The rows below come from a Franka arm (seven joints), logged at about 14 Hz.
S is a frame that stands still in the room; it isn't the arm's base.
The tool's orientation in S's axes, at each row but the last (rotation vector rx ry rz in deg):
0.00 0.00 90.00
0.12 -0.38 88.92
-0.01 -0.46 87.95
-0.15 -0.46 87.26
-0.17 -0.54 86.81
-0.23 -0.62 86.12
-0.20 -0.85 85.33
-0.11 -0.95 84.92
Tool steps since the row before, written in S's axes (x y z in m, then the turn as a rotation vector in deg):
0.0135 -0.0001 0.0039 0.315 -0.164 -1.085
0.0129 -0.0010 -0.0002 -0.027 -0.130 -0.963
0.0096 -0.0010 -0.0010 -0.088 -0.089 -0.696
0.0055 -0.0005 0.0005 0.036 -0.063 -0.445
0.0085 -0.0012 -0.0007 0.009 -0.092 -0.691
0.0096 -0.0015 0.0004 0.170 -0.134 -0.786
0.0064 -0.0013 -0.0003 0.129 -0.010 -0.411
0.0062 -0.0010 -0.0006 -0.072 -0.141 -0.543
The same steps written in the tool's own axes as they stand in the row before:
-0.0001 -0.0135 0.0039 -0.164 -0.315 -1.085
-0.0008 -0.0129 -0.0002 -0.136 0.027 -0.962
-0.0007 -0.0096 -0.0010 -0.096 0.088 -0.695
-0.0002 -0.0055 0.0005 -0.063 -0.036 -0.445
-0.0007 -0.0085 -0.0008 -0.094 -0.009 -0.691
-0.0008 -0.0097 0.0003 -0.126 -0.171 -0.787
-0.0008 -0.0065 -0.0004 -0.003 -0.125 -0.412
-0.0005 -0.0063 -0.0007 -0.152 0.065 -0.541

